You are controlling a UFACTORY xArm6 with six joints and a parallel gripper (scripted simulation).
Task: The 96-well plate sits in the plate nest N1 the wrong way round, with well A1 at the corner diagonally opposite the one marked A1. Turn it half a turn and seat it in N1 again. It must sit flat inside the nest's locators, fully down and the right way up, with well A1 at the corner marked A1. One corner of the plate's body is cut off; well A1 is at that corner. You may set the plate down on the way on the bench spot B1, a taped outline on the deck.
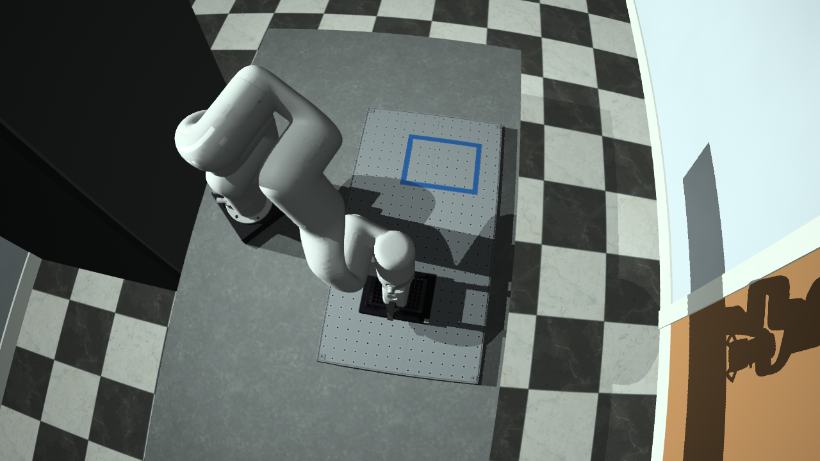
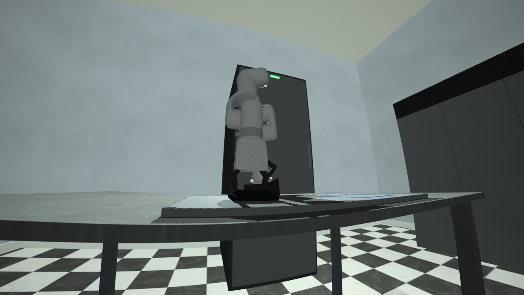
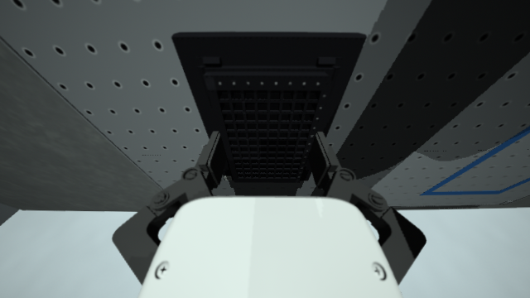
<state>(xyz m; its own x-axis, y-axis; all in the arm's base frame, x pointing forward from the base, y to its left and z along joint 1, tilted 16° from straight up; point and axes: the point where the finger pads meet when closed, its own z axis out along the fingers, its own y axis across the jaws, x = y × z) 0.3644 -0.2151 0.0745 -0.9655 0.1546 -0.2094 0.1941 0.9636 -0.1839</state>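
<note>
Right now my hand is 2 cm above the black plate nest N1. Round my hand: black 96-well plate: 1 cm below; small white A1 mark: 7 cm to the right, 6 cm ahead, 2 cm below.
</note>
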